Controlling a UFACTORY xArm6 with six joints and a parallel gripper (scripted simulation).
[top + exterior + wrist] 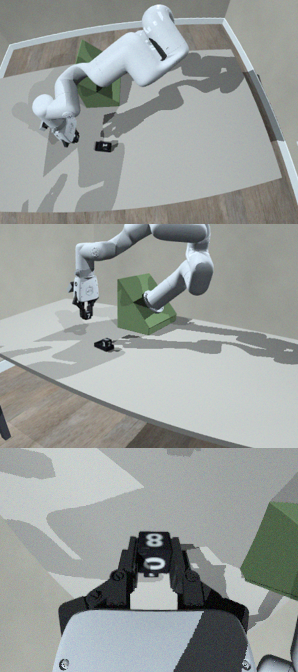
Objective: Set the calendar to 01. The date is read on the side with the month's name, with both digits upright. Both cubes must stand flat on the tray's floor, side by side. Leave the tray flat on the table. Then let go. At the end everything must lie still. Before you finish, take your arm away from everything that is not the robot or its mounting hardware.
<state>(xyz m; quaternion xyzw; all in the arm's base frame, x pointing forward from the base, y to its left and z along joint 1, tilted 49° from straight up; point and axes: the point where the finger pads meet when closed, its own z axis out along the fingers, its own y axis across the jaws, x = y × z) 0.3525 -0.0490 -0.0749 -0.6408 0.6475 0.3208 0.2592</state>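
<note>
Now: the black tray 11 cm to the left of my hand and 12 cm below it. Round my hand: black cube: 1 cm below.
</note>
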